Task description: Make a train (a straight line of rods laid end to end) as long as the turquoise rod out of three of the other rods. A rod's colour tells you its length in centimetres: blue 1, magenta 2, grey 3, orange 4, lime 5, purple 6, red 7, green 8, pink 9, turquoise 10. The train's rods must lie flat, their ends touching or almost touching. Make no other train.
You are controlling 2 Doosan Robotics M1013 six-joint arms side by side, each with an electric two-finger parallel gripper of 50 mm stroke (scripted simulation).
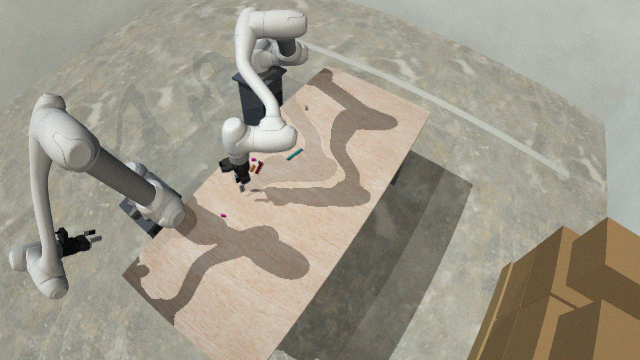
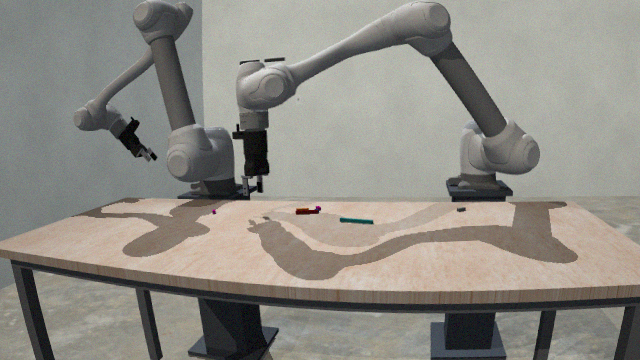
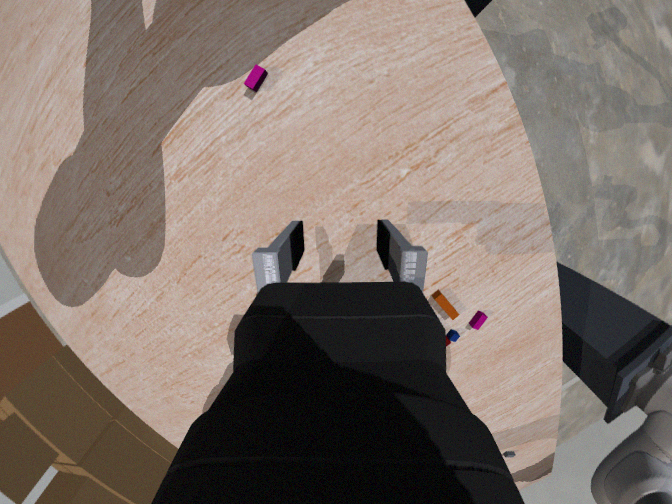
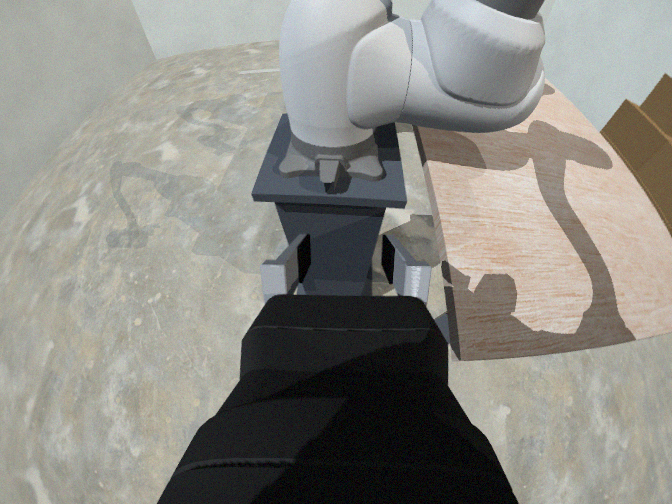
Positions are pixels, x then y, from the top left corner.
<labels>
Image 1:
arm pedestal: 253,109
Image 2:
my left gripper: 253,194
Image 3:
my left gripper: 340,235
arm pedestal: 602,331
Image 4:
my right gripper: 346,249
</labels>
